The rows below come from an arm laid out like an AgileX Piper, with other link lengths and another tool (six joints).
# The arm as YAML. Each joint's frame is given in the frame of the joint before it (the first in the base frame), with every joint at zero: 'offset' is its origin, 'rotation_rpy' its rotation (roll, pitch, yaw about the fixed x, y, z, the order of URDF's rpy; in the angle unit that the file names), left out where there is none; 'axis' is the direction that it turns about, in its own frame. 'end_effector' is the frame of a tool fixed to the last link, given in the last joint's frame.
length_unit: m
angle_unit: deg
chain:
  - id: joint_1
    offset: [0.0, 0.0, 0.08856]
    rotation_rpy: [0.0, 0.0, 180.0]
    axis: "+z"
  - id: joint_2
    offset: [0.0, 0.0, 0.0]
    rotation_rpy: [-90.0, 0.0, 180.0]
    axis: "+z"
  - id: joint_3
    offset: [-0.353, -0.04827, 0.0]
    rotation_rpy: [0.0, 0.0, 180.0]
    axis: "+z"
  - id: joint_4
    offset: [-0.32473, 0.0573, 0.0]
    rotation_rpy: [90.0, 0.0, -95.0]
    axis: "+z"
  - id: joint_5
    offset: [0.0, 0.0, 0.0]
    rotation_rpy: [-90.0, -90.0, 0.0]
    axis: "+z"
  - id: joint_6
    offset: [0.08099, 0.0, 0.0]
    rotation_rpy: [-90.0, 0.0, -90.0]
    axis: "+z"
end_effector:
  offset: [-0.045, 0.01, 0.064]
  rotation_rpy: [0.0, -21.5, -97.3]
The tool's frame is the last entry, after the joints.
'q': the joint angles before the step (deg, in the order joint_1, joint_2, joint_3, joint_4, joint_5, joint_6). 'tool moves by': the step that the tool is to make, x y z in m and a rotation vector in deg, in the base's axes. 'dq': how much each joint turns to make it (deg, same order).
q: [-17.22 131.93 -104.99 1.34 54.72 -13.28]
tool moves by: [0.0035 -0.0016 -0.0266 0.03 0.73 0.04]
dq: [0.00 2.63 -0.06 -0.19 -1.86 0.00]
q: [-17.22 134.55 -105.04 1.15 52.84 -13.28]
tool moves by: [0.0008 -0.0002 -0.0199 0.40 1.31 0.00]
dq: [0.01 2.14 -0.39 0.00 -0.38 0.00]
